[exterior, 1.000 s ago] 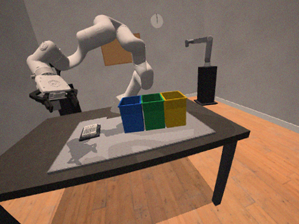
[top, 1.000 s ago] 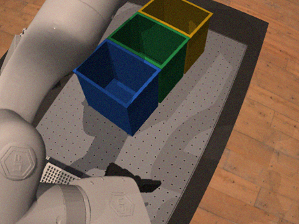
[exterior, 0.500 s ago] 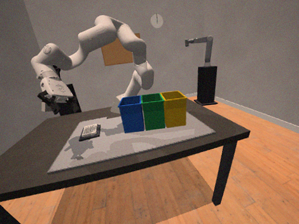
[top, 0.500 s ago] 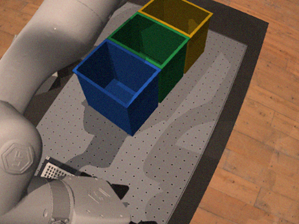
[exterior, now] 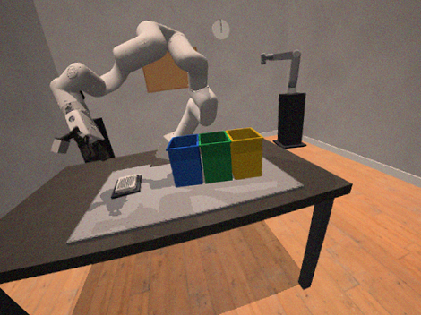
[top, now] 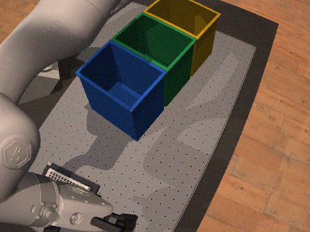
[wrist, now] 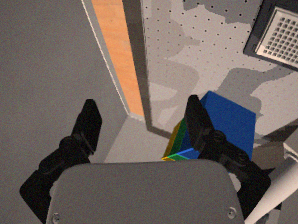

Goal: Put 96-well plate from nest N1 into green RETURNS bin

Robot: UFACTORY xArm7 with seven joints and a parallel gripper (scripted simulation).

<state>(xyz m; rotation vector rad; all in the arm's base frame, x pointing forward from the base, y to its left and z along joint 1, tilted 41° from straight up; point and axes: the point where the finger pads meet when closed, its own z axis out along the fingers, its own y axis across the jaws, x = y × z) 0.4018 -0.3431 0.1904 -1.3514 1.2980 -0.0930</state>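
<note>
Now: the white 96-well plate 210 mm below my hand, 180 mm behind it and 40 mm to the right of it. From my hand the other things lie so: blue bin 250 mm to the left, 210 mm behind, 140 mm below; green bin 390 mm to the left, 210 mm behind, 140 mm below; dark plate nest 220 mm below, 180 mm behind, 40 mm to the right.
</note>
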